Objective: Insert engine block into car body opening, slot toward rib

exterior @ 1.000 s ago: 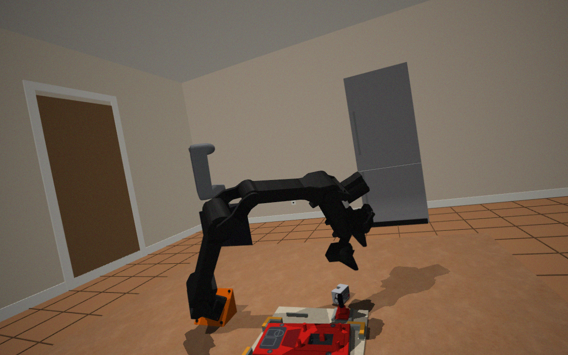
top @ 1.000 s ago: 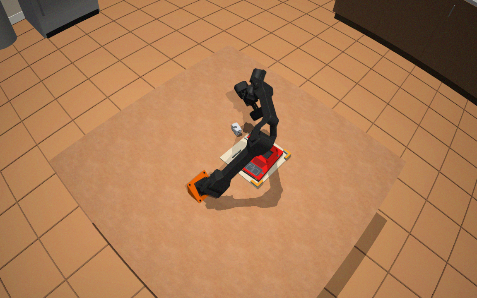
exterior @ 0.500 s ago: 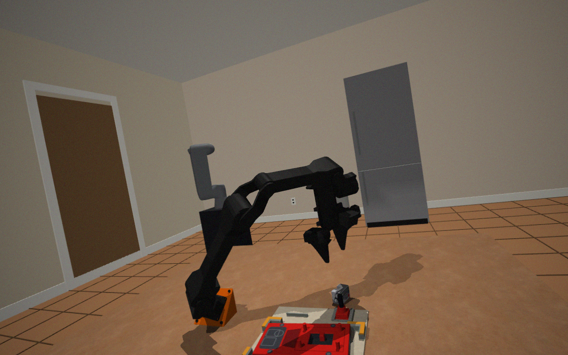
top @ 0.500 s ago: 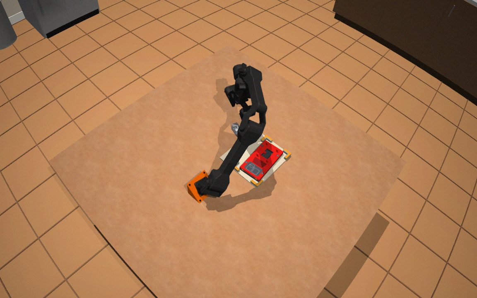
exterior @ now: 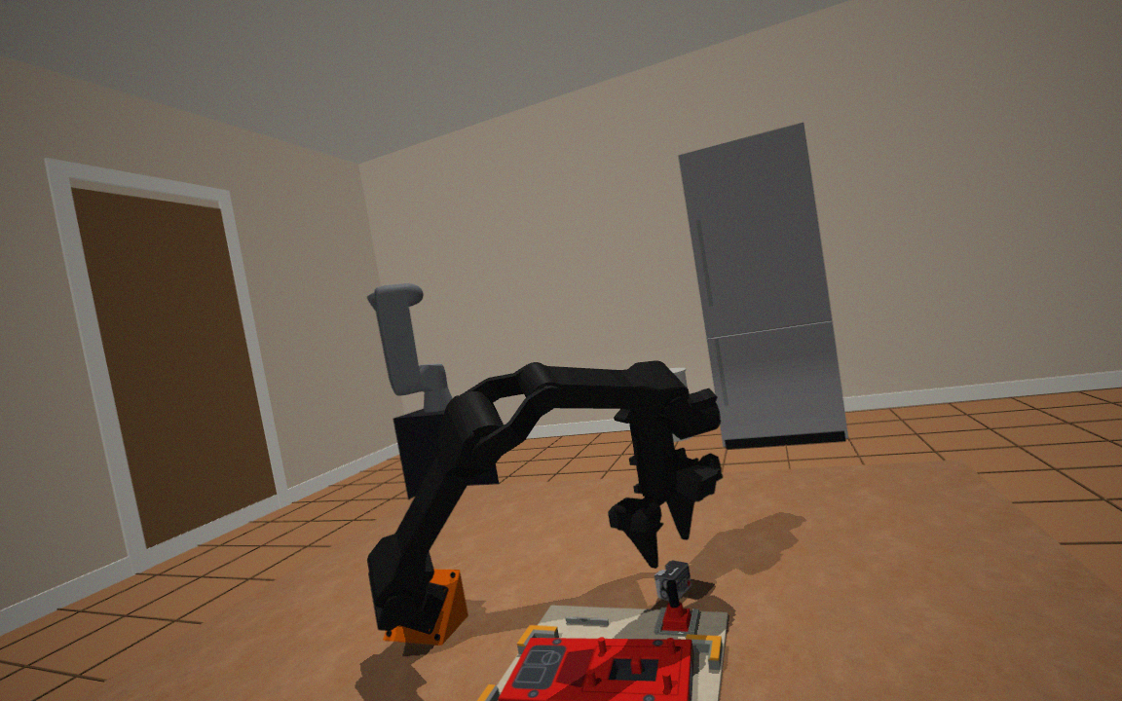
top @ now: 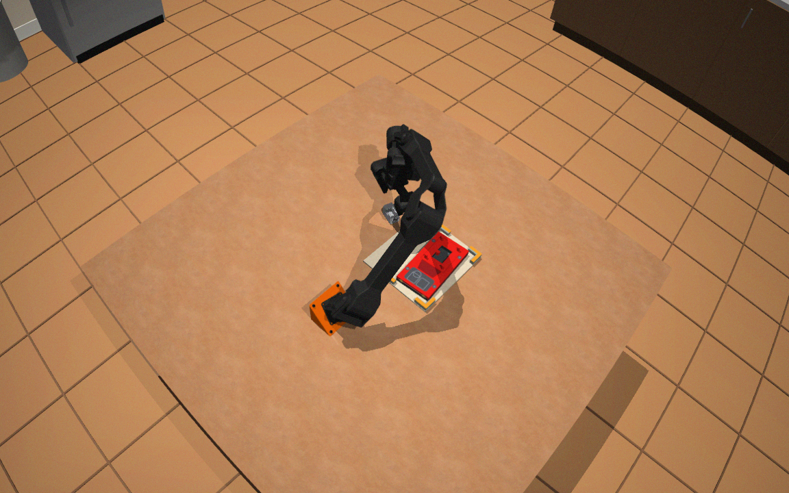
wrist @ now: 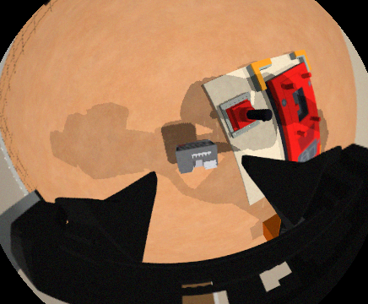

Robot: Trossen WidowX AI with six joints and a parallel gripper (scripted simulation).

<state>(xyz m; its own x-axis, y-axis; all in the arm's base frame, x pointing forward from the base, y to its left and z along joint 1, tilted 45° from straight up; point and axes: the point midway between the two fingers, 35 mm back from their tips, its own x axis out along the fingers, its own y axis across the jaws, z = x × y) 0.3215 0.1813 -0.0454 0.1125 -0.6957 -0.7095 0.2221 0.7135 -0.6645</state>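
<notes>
The grey engine block lies 40 mm below my gripper tip.
</notes>
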